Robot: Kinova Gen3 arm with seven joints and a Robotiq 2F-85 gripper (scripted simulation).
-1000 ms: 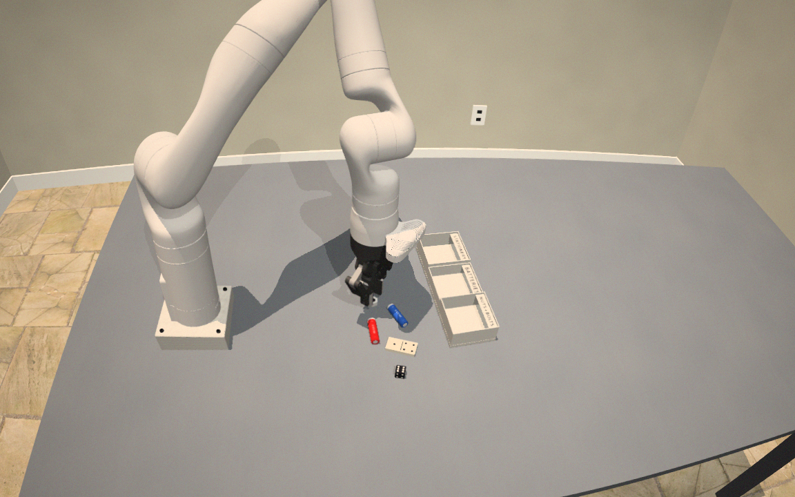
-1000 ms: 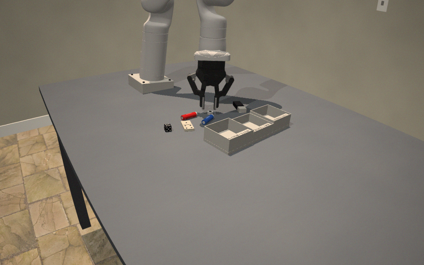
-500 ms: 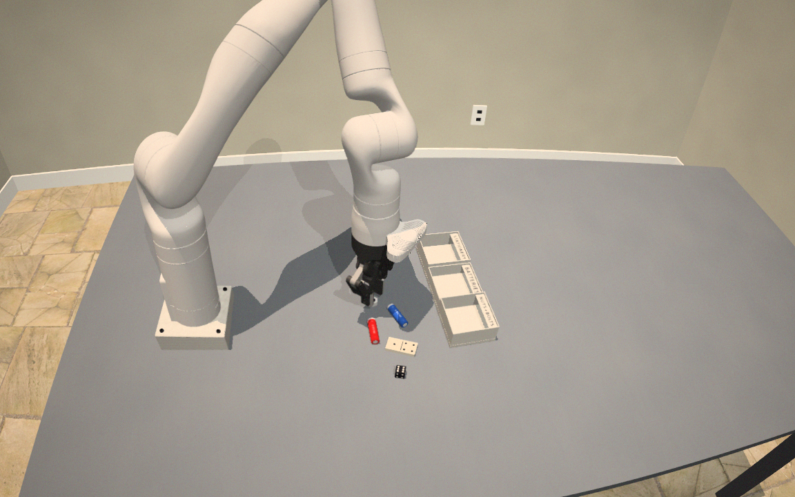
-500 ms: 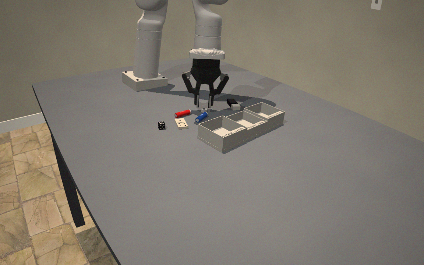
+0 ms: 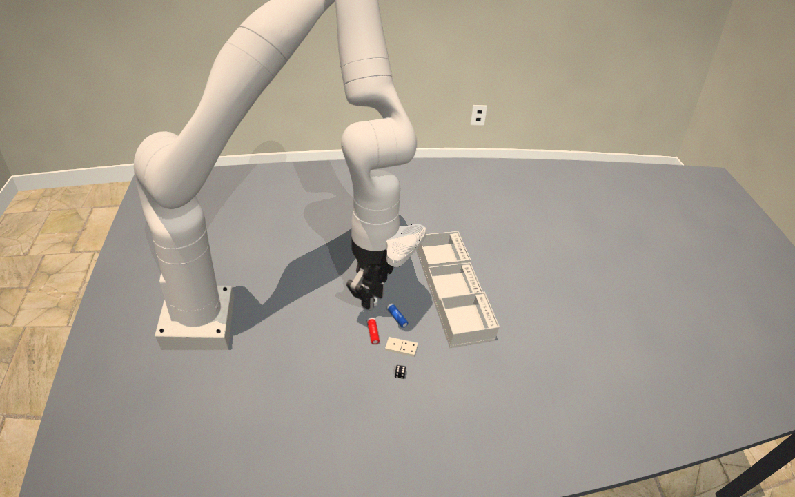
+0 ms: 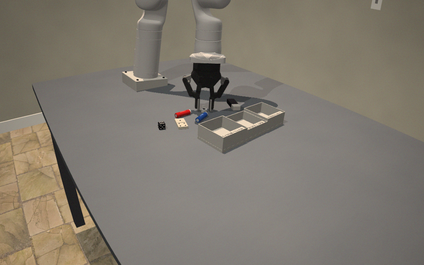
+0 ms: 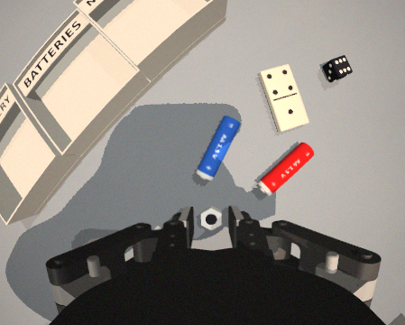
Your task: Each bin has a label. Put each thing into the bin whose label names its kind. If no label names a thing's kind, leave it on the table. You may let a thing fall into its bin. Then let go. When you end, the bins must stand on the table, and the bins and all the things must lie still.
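The nut lies 2 cm below my hand. Also, from my hand: blue battery: 4 cm to the right, 4 cm ahead, 2 cm below; red battery: 7 cm to the right, 2 cm below, 1 cm behind; black-and-white eraser: 10 cm to the left, 2 cm below, 2 cm ahead.
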